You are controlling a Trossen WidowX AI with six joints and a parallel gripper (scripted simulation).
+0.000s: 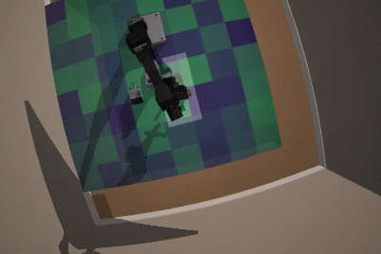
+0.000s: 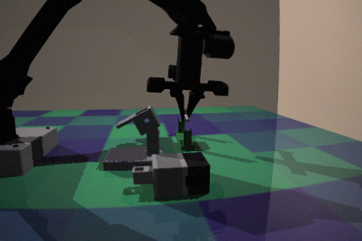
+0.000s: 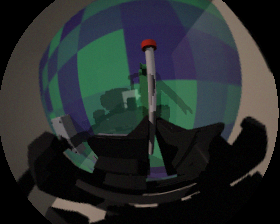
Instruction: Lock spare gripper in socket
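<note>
Now: gripper tip 30 mm above the small green bracket and 20 mm to the right of it. From my gripper tip the other things lie so: spare gripper: 220 mm to the right, 60 mm behind, 30 mm below; grey mount: 110 mm to the right, 100 mm behind.
</note>
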